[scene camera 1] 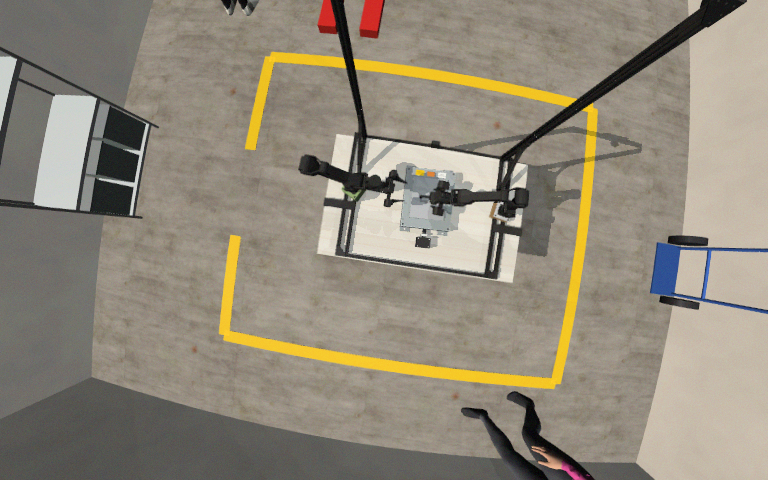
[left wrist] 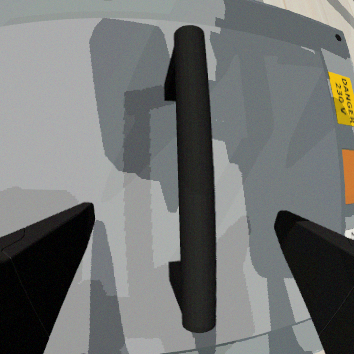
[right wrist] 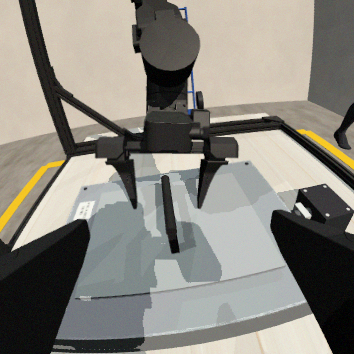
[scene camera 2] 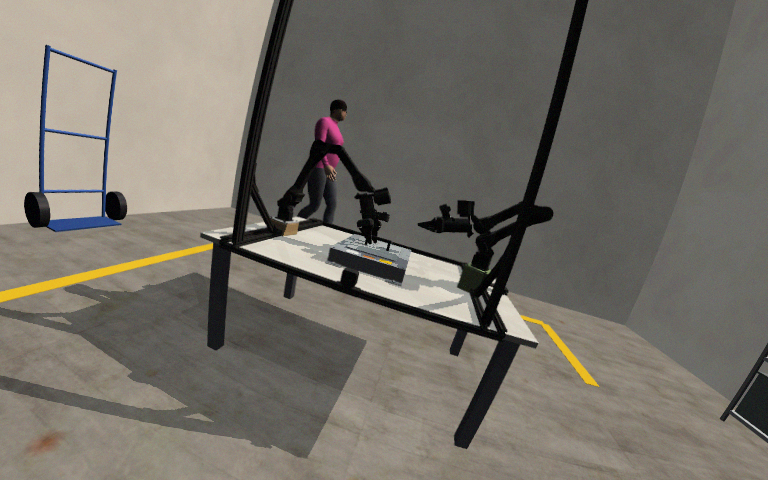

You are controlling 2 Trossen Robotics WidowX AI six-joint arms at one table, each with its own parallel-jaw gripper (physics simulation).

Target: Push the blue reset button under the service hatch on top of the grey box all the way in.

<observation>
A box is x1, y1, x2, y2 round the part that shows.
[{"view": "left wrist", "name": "my left gripper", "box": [0, 202, 353, 353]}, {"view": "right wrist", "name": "my left gripper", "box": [94, 91, 237, 208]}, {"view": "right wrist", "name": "my right gripper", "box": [0, 209, 353, 353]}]
</observation>
